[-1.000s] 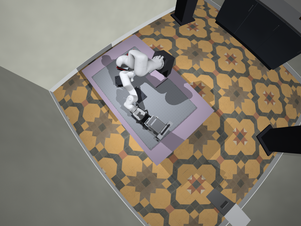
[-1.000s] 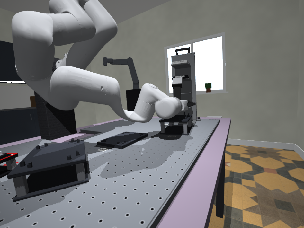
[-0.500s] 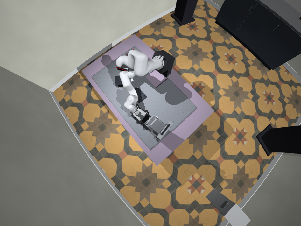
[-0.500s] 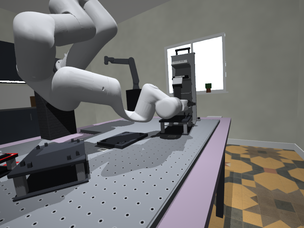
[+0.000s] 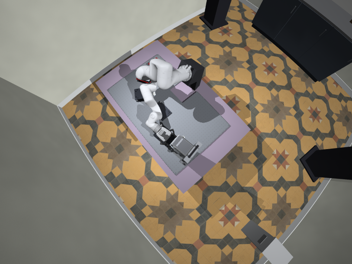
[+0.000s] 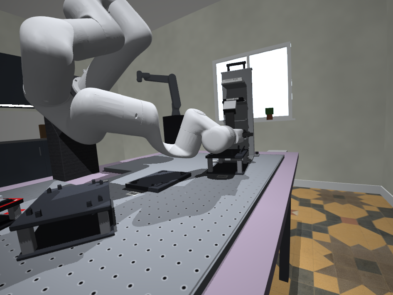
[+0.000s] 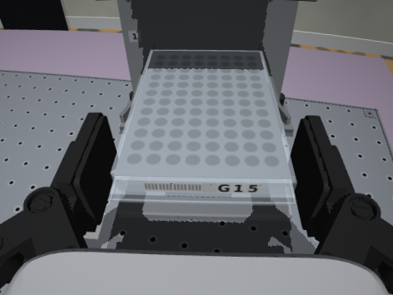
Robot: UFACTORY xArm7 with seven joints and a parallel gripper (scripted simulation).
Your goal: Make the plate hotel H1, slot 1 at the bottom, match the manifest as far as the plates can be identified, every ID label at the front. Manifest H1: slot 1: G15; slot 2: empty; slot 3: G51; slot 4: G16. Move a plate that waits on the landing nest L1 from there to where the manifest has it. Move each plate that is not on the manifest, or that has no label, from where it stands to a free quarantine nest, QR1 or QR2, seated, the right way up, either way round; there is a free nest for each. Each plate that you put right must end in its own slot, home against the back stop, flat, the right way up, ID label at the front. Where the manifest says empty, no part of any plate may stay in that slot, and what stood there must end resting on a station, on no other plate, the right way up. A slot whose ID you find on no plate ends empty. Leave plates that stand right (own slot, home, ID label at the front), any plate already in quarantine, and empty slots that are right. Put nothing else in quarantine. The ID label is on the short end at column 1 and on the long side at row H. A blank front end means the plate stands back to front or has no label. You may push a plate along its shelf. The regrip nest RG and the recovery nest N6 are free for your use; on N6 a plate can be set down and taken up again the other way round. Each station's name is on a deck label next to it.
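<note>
My gripper is now 50 mm to the right of the clear plate labelled G15, 20 mm past it and 20 mm above it. Also, from my hand: slot mark 2: 120 mm to the left, 110 mm behind, 70 mm above; H1 deck label: 120 mm below, 100 mm behind; black plate labelled G51: 140 mm above, 80 mm to the left, 30 mm behind.
</note>
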